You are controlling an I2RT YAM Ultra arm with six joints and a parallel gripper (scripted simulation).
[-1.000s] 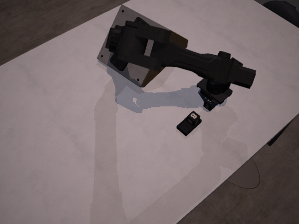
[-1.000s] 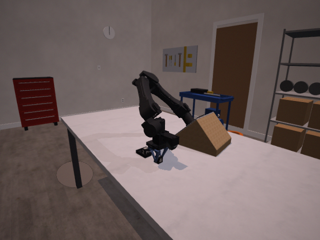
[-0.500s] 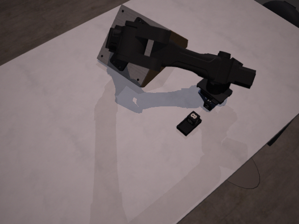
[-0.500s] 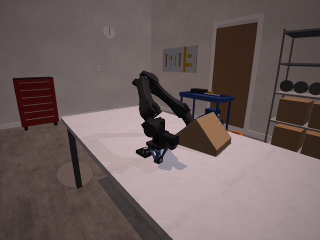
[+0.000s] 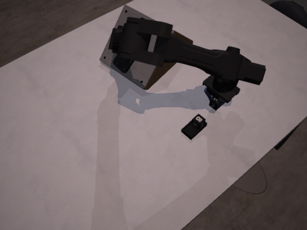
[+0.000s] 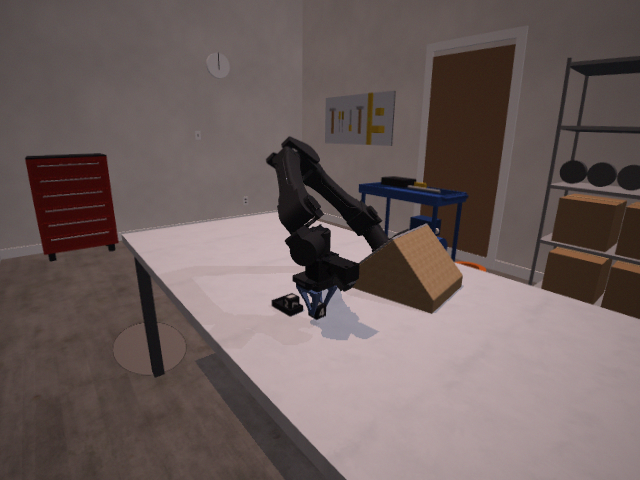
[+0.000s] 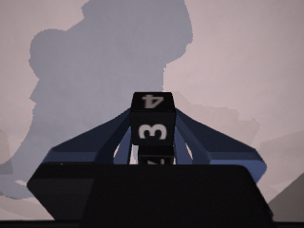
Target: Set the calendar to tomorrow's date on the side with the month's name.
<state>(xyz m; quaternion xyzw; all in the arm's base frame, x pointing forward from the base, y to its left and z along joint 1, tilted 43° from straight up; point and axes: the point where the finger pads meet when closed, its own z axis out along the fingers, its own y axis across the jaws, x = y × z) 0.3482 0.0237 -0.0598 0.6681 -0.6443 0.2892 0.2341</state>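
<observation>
Right now the black tray is 11 cm to the right of my hand and 3 cm below it. Round my hand: black cube (right at my hand).
</observation>
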